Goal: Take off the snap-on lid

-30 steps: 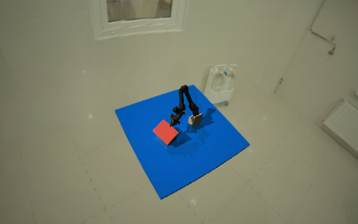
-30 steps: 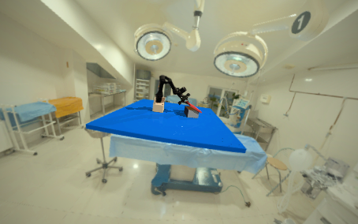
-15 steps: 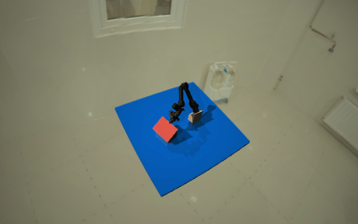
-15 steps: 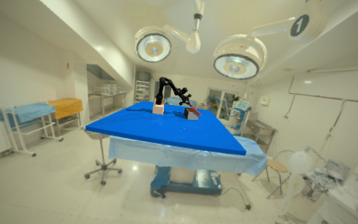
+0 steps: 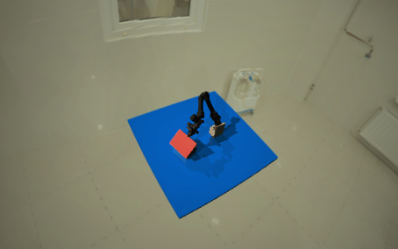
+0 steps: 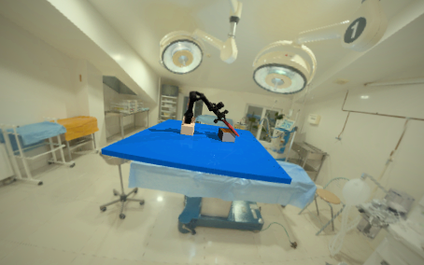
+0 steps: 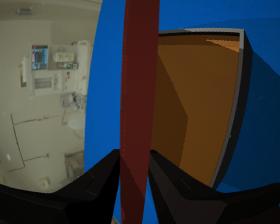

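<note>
Now: the lid 60 mm ahead of my gripper tip, 20 mm to the left of it and 50 mm below it. Also, from my gripper tip: storage box: 30 mm ahead, 10 mm to the left, 140 mm below.
</note>
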